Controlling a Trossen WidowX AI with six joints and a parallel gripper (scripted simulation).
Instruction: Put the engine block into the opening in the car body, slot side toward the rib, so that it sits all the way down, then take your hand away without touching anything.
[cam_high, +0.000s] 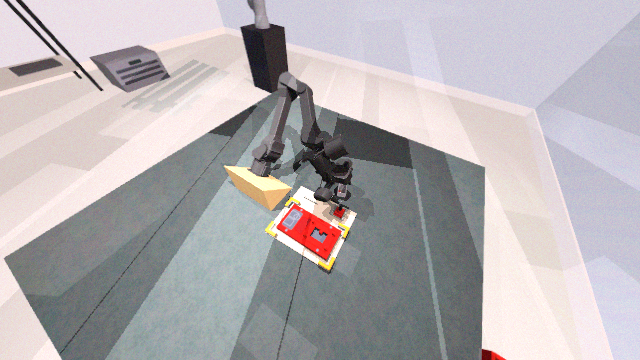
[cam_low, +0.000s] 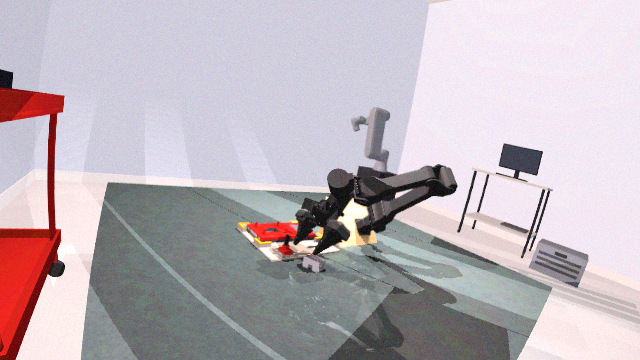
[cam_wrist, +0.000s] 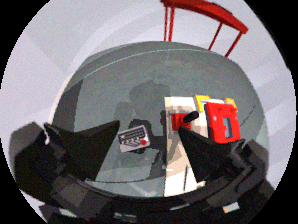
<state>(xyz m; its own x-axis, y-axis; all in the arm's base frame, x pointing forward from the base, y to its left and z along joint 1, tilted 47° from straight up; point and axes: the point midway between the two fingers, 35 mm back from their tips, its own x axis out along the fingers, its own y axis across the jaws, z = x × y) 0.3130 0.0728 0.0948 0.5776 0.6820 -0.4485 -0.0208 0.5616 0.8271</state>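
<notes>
Now: gripper tip 30 mm to the right of the engine block, 30 mm above it and 20 mm past it.
</notes>
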